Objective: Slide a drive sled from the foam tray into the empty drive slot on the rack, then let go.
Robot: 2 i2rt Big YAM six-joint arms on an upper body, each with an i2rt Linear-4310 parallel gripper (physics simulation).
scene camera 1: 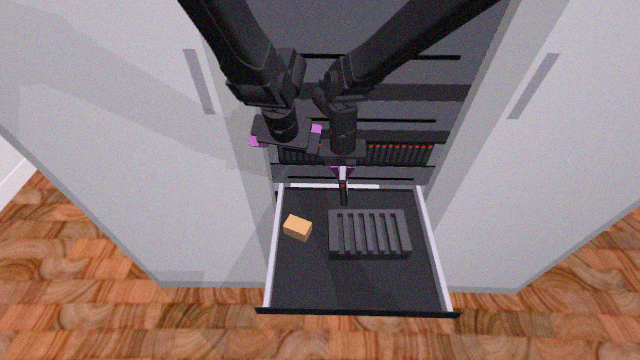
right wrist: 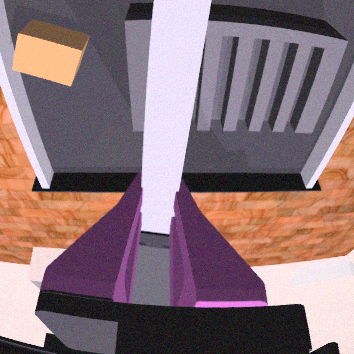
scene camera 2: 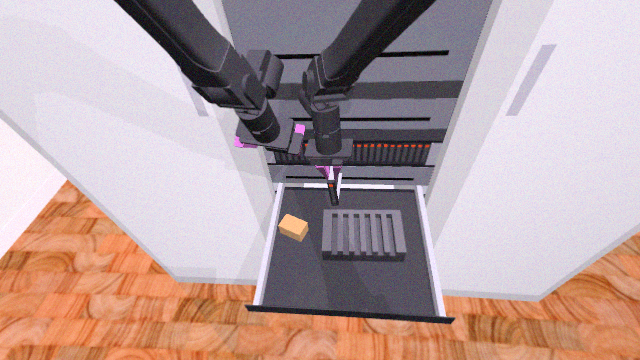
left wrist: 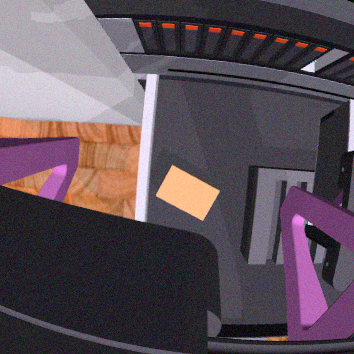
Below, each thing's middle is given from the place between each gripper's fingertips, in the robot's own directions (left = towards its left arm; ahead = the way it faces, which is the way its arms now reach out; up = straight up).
Now: right hand 3 cm short of the drive sled (right wrist: 176, 41) and 2 cm above it. Round my right hand: grey foam tray (scene camera 2: 348, 235): 4 cm behind, 8 cm to the right, 18 cm below; orange box (right wrist: 42, 49): 2 cm behind, 12 cm to the left, 19 cm below.
Now: left hand 130 mm to the left of the drive sled and 100 mm above it. Round my left hand: grey foam tray 70 mm behind, 210 mm to the right, 260 mm below; then orange box 50 mm behind, 10 mm to the right, 270 mm below.
